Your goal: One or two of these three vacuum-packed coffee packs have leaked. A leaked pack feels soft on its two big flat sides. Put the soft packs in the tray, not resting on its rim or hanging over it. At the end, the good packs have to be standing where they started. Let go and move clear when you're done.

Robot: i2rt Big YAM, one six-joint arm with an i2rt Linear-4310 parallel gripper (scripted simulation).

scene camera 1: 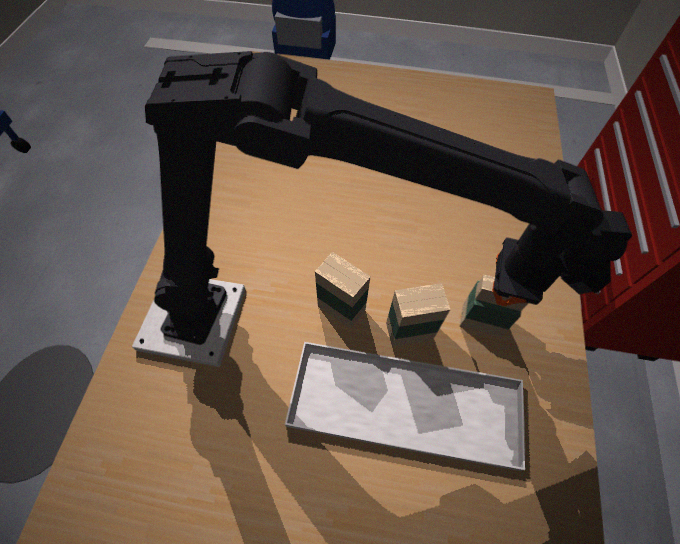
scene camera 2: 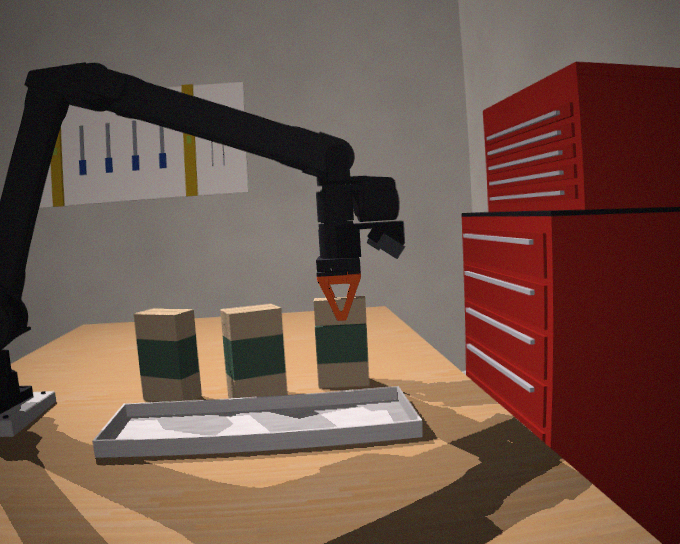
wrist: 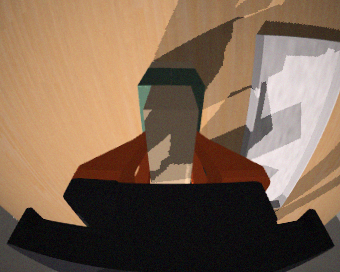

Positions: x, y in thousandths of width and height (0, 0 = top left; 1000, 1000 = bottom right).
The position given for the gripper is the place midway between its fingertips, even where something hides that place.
Labels:
gripper: scene camera 1 738, 545; scene camera 2 502, 585; wrist 504, 494
grey tray: scene camera 1 595, 744; scene camera 2 540, 764; wrist 854, 443

